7 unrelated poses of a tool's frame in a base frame.
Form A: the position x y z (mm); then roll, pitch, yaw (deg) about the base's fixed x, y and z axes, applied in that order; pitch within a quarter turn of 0, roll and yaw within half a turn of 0.
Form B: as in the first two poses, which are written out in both.
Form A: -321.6 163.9 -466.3 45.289 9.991 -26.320
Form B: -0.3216 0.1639 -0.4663 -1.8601 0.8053 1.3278
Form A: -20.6 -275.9 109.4 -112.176 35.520 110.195
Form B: -0.0206 -0.2759 0.1094 -2.5566 1.8831 -0.9141
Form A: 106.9 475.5 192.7 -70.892 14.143 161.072
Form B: 0.1069 0.4755 0.1927 -1.9856 1.2478 -1.3102
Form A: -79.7 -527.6 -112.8 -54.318 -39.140 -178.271
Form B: -0.0797 -0.5276 -0.1128 -1.1150 1.1013 -2.3572
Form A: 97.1 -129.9 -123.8 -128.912 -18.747 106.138
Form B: 0.0971 -0.1299 -0.1238 -3.1138 2.2078 -1.9821
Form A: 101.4 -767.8 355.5 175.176 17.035 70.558
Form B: 0.1014 -0.7678 0.3555 -1.6296 2.8329 0.2679
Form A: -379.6 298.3 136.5 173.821 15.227 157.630
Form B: -0.3796 0.2983 0.1365 0.0006 2.8553 0.3766
